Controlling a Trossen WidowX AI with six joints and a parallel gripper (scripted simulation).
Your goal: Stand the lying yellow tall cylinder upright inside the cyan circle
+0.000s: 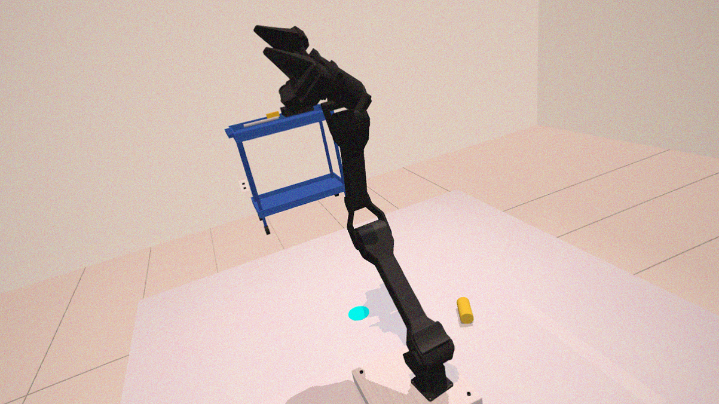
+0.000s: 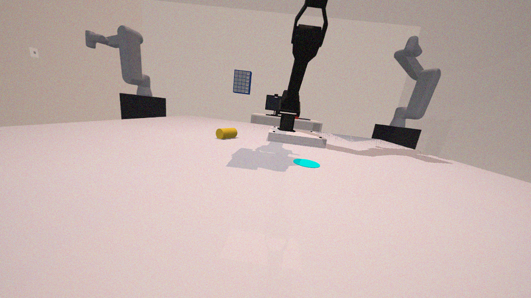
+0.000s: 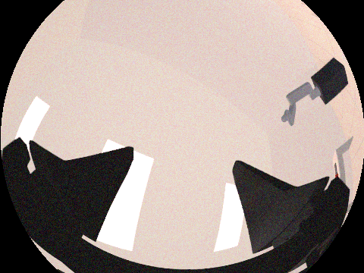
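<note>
Now: the yellow tall cylinder 20 mm behind my gripper tip, 350 mm to the right of it and 730 mm below it. From my gripper tip the other things lie so: cyan circle: 180 mm ahead, 140 mm to the right, 740 mm below.
</note>
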